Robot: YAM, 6 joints.
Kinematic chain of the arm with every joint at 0, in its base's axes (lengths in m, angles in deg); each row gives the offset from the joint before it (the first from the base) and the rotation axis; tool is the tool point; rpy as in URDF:
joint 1: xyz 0 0 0.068 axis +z
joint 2: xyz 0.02 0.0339 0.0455 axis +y
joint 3: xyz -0.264 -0.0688 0 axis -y
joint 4: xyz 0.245 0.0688 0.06 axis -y
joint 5: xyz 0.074 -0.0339 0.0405 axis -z
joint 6: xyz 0.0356 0 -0.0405 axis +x
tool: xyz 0 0 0 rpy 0 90 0
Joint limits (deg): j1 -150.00..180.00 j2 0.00..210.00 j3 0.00..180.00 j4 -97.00..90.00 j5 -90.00..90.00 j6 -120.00..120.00
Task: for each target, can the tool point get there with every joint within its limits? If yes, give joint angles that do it. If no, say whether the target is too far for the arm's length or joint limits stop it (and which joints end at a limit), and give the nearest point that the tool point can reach.
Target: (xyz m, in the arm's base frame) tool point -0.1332 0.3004 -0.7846
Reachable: no: too far | nearest point -0.1160 0.2616 -0.3784 | short by 0.408 m
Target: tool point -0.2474 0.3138 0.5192
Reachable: yes | joints -53.50 21.96 134.92 -10.22 20.06 -76.49
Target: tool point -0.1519 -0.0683 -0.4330
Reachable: no: joint limits stop it (at a limit: joint 1, joint 2) | nearest point -0.1570 -0.0836 -0.3728 | short by 0.062 m
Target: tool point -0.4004 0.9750 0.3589
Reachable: no: too far | nearest point -0.2389 0.5818 0.2580 | short by 0.437 m
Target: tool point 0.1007 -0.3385 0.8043
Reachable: no: too far | nearest point 0.0832 -0.2797 0.6772 | short by 0.141 m
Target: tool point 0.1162 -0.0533 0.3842
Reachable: yes | joints -22.17 36.53 55.22 -30.23 8.93 -55.67
